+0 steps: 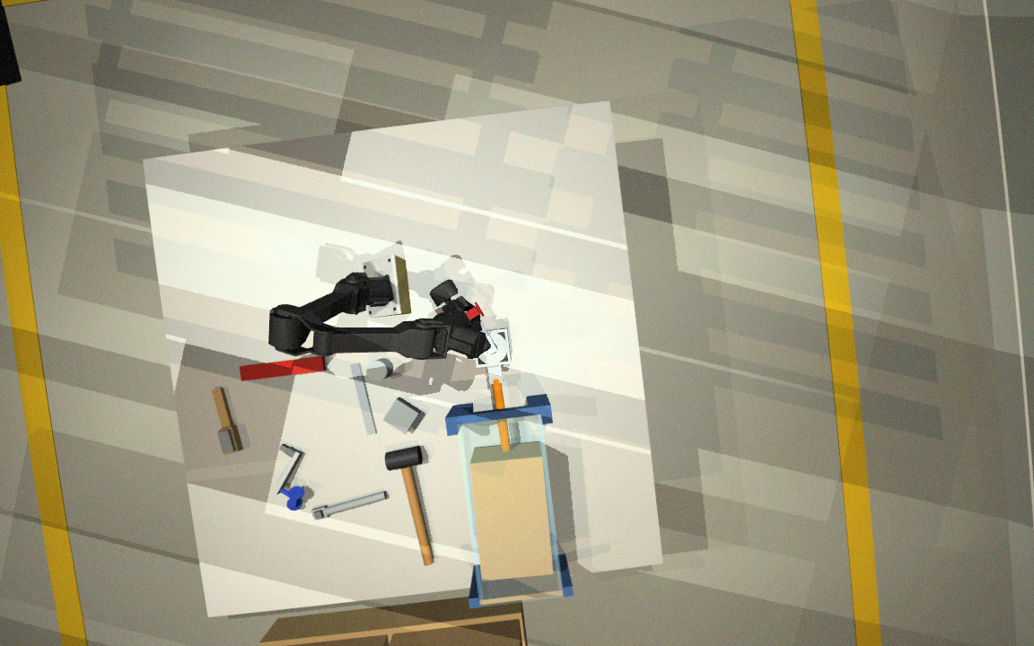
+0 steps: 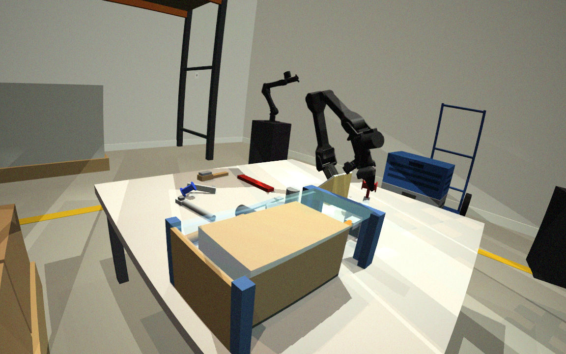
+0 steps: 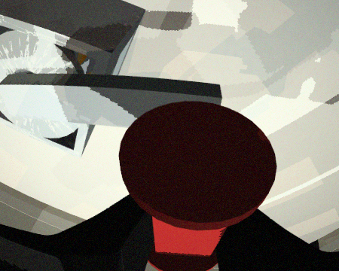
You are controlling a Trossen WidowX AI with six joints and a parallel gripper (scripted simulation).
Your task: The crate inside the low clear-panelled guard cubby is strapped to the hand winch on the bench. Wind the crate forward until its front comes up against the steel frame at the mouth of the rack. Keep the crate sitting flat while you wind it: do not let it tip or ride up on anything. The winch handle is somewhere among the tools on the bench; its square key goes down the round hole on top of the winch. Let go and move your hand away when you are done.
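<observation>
The red-knobbed winch handle lies 4 cm ahead of my gripper tip and 3 cm below it. The rest, counted from my gripper tip: grey block (27 cm to the right, 22 cm ahead, 12 cm below); winch (10 cm below, 8 cm ahead, 1 cm to the left); red knob (1 cm to the right).
</observation>
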